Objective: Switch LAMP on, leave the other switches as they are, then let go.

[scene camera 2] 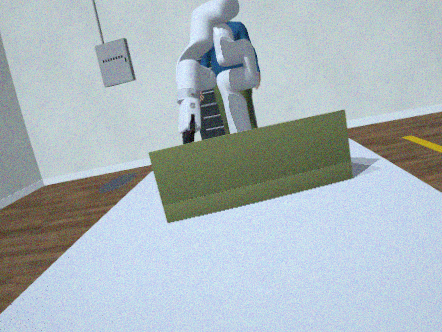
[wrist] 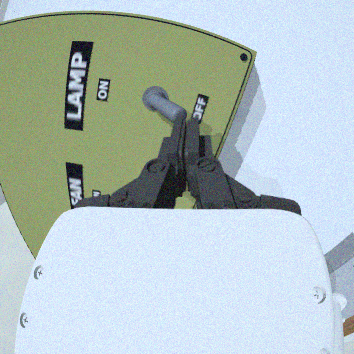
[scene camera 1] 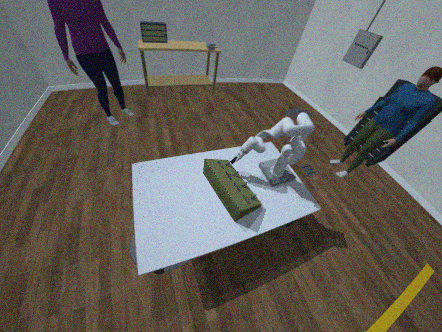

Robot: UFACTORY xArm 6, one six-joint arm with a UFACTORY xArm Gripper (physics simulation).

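Frame: origin at the arm's base, x ahead, y left, z up, level; millimetres.
Where they show: gripper, fingertip midpoint: point(wrist: 188, 135) point(scene camera 1: 231, 162); arm's base, origin of the base link: point(scene camera 1: 276, 171).
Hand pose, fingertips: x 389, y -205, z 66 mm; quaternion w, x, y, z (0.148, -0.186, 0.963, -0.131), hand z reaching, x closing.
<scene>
Things, the pixels of their top centre, and the offset from my fingertips. Level surfaces: height alone.
- white table, its level: 119 mm down
- LAMP label, middle of its top: point(wrist: 71, 87) 108 mm ahead, 6 mm right, 13 mm up
- grey toggle lever, middle of its top: point(wrist: 152, 108) 26 mm ahead, 12 mm right, 12 mm up
- FAN label, middle of its top: point(wrist: 72, 194) 100 mm ahead, 113 mm left, 13 mm up
The green switch box point(scene camera 1: 227, 192) point(scene camera 2: 255, 155) point(wrist: 125, 45) stands on the white table point(scene camera 1: 170, 215) point(scene camera 2: 240, 265). In the wrist view the LAMP label point(wrist: 78, 85) lies beside a grey toggle lever point(wrist: 164, 104), which leans toward its OFF mark point(wrist: 200, 107), away from its ON mark point(wrist: 103, 90). My gripper point(scene camera 1: 234, 160) point(scene camera 2: 188, 141) point(wrist: 188, 135) is shut and empty. Its fingertips are at the lever's free end; whether they touch it I cannot tell. The FAN label point(wrist: 75, 185) shows partly; its lever is hidden.
More small levers stand along the box in scene camera 1. The arm's base point(scene camera 1: 270, 175) is bolted near the table's far right edge. A wooden bench point(scene camera 1: 177, 46) stands by the back wall. One person point(scene camera 1: 87, 40) stands at the left, another point(scene camera 1: 407, 107) is at the right.
</scene>
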